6 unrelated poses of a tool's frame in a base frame.
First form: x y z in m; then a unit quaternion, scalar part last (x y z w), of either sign.
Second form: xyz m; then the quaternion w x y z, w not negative. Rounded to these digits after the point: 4 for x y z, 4 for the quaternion.
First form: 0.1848, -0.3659, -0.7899, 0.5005, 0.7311, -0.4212, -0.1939
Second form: 0.1848, -0.3659, -0.7899, 0.1939, -0.5005, -0.7311, 0.4212
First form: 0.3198, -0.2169, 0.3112, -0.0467, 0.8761, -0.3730, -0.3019
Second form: 0.3198, -0.2169, 0.3112, 0.3019, 0.0467, -0.8761, 0.3730
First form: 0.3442, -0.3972, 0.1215, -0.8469, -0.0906, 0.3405, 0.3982
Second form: 0.3442, -0.3972, 0.1215, 0.3982, -0.8469, -0.0906, 0.3405
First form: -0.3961, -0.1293, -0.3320, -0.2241, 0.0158, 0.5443, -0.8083
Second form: -0.3961, -0.1293, -0.3320, 0.8083, 0.2241, -0.0158, -0.5443
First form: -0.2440, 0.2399, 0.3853, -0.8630, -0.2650, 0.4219, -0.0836
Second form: -0.2440, 0.2399, 0.3853, 0.0836, 0.8630, 0.2650, -0.4219
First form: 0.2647, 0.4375, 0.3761, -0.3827, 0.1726, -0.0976, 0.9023
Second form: 0.2647, 0.4375, 0.3761, 0.9023, -0.3827, 0.1726, -0.0976
